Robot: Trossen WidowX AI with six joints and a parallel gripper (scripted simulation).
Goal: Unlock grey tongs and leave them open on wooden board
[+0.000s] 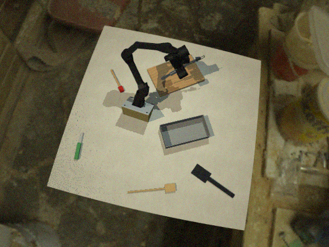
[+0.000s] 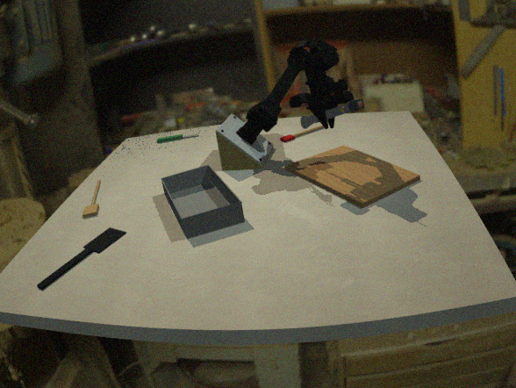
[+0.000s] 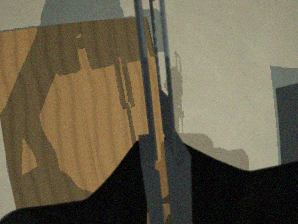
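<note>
Right now my gripper tip is 15 cm above the wooden board, 5 cm to the right of it and 4 cm past it. The rest, counted from my gripper tip: grey roasting tin 35 cm to the right, 16 cm ahead, 13 cm below; then black spatula 59 cm to the right, 43 cm ahead, 15 cm below.
</note>
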